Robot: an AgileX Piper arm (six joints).
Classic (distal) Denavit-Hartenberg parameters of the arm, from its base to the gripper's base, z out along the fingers. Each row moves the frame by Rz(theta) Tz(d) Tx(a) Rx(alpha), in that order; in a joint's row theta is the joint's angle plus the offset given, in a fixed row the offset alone. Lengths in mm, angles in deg.
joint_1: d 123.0  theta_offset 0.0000  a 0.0  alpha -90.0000
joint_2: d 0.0  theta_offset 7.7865  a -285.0  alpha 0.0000
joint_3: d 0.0  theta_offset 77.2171  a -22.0  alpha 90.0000
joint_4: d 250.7  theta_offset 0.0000  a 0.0  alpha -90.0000
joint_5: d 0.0  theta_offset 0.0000  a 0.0  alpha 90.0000
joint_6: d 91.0  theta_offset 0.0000  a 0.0  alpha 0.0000
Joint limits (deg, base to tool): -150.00..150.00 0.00..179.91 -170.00..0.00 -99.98..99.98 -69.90..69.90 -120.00..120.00
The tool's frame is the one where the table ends.
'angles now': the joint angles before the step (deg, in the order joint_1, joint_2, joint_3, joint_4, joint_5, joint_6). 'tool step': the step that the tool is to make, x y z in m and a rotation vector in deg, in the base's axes. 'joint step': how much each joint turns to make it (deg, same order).
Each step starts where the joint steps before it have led.
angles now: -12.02, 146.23, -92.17, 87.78, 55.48, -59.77
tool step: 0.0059, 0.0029, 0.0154, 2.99, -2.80, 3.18
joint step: 0.01, -0.12, -2.67, -0.28, 4.75, 0.57
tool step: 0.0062, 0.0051, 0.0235, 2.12, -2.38, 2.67
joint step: 0.45, -1.34, -2.50, -0.67, 3.47, 2.01
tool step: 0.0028, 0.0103, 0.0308, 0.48, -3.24, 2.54
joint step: 1.12, -3.07, -0.96, -0.49, 1.84, 0.93
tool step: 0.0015, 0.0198, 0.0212, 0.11, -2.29, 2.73
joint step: 2.30, -2.09, -0.76, -0.13, 0.67, 0.62
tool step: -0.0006, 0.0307, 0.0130, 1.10, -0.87, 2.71
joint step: 3.59, -1.30, -0.15, 1.17, -0.01, 0.77
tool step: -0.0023, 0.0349, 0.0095, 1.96, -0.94, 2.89
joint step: 4.08, -0.66, -0.24, 2.31, 0.12, 0.04
